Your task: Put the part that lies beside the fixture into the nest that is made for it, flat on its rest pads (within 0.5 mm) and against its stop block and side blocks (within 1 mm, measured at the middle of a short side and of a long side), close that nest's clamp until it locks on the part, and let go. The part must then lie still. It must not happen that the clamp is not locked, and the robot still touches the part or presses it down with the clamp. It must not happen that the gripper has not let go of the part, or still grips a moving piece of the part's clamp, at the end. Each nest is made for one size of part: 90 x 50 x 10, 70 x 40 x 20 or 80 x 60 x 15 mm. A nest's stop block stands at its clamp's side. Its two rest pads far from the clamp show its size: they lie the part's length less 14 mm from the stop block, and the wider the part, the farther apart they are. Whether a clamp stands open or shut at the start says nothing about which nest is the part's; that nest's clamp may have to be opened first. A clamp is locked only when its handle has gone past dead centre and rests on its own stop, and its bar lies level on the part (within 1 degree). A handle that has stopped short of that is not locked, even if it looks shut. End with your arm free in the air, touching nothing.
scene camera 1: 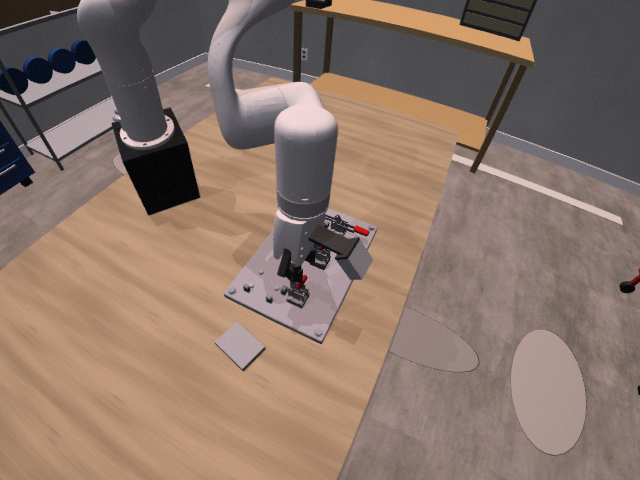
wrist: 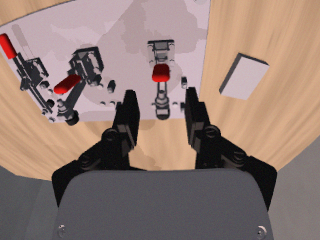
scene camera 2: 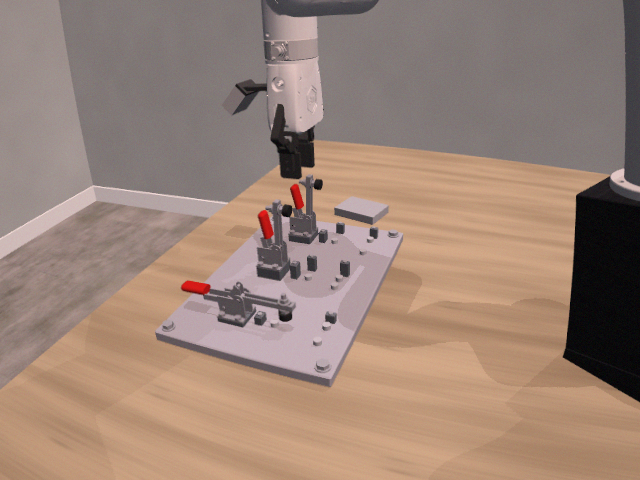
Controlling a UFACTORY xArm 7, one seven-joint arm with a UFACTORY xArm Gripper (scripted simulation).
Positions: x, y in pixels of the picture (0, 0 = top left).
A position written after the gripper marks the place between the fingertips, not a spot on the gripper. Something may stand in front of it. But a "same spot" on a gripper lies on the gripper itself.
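The gripper appears in the wrist view and in scene camera 1, and scene camera 2 point(298, 172) shows it too. On the gripper, point(scene camera 1: 286, 267) and point(wrist: 271, 196) are the same spot. A grey part is visible in scene camera 1 and scene camera 2, as well as in the wrist view point(246, 72). For the grey part, point(scene camera 1: 237, 343) and point(scene camera 2: 364, 206) are the same spot.
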